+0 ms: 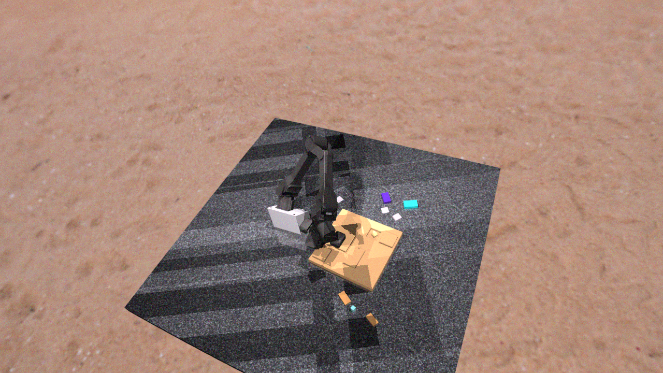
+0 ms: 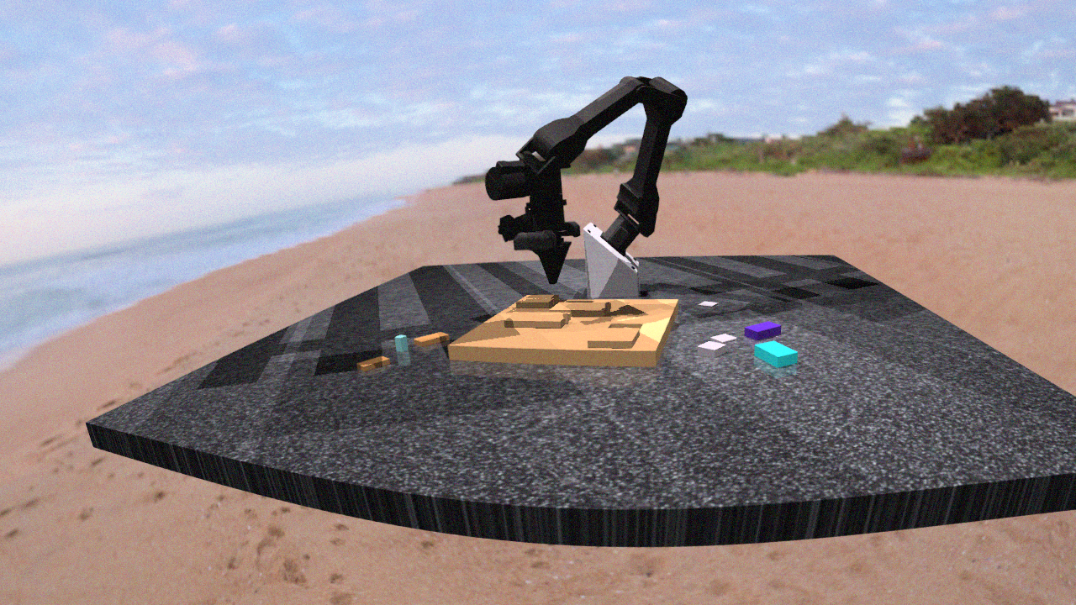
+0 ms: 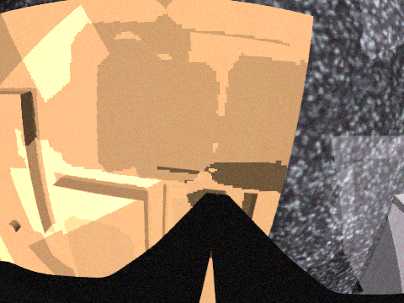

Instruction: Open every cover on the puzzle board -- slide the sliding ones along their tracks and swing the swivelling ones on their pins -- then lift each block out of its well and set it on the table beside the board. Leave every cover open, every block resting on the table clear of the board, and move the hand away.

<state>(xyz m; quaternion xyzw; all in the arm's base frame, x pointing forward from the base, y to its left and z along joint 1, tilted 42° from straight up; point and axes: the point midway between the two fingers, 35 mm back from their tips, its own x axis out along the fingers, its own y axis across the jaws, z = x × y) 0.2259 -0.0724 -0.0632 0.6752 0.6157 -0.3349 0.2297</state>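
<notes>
Right now the tan puzzle board is 12 cm ahead of my gripper tip, 4 cm to the left of it and 4 cm below it. Also, from my gripper tip: purple block 35 cm to the left, 17 cm ahead, 5 cm below; small cyan block 21 cm to the right, 20 cm ahead, 5 cm below.
</notes>
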